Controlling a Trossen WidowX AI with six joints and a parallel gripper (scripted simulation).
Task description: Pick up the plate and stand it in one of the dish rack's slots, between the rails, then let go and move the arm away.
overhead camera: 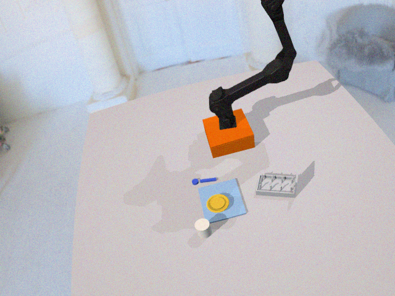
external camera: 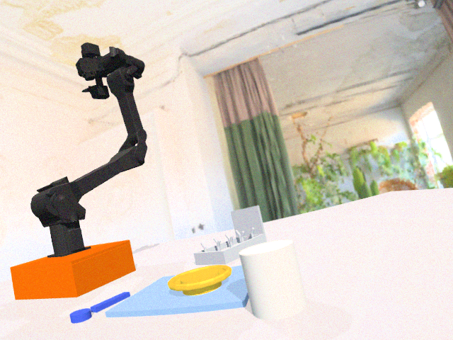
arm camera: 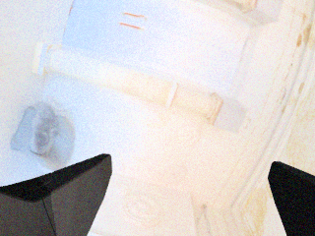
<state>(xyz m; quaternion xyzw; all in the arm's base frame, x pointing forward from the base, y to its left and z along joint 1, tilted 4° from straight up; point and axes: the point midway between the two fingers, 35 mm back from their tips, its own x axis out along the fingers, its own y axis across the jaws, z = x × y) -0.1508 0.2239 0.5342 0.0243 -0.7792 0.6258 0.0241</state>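
Right now the yellow plate is 600 mm below my gripper tip, 500 mm ahead of it and 240 mm to the right of it. Round my gripper tip: white cylinder cup (600 mm ahead, 590 mm below, 290 mm to the right); blue spoon (610 mm below, 390 mm ahead, 300 mm to the right); grey dish rack (590 mm below, 460 mm ahead, 50 mm to the right).
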